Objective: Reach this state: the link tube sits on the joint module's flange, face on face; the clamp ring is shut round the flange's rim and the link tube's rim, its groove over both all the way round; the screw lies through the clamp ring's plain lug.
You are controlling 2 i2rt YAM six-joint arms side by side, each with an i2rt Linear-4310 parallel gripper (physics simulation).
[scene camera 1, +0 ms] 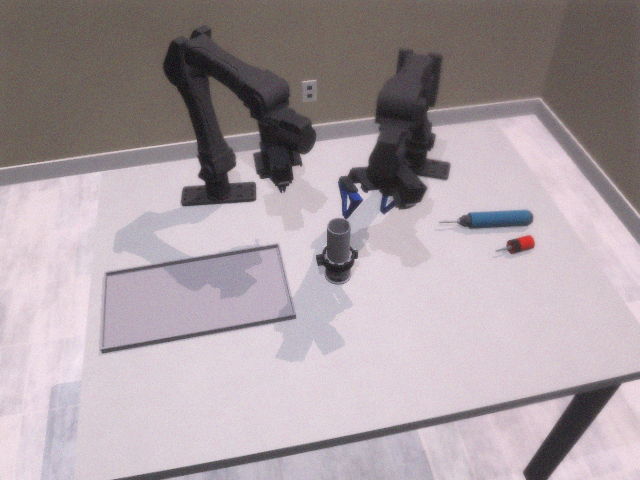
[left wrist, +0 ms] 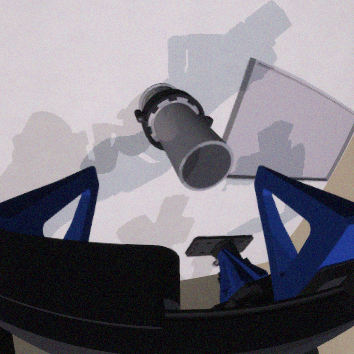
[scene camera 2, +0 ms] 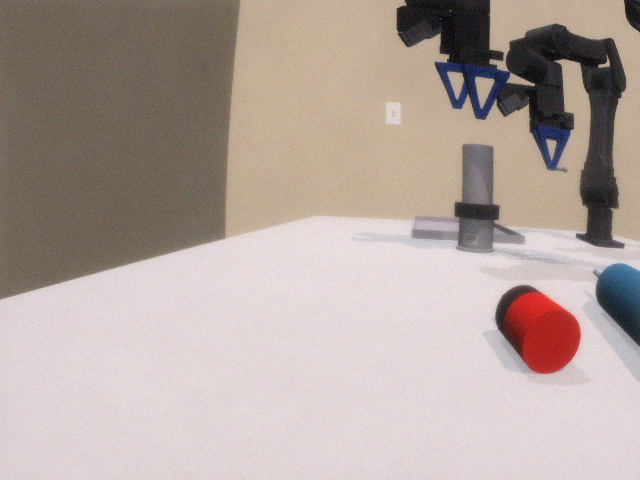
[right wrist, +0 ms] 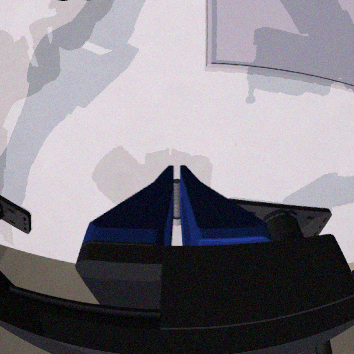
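Note:
The grey link tube stands upright on the joint module. The black clamp ring surrounds their joint, with lugs on opposite sides; it hides the flange, and I cannot tell whether its groove covers both rims all round. My left gripper is open and empty, above and behind the tube. My right gripper is shut on the thin grey screw, in the air behind and left of the tube in scene camera 1.
A shallow tray lies left of the tube in scene camera 1. A blue-handled screwdriver and a short red-handled tool lie at the right in scene camera 1.

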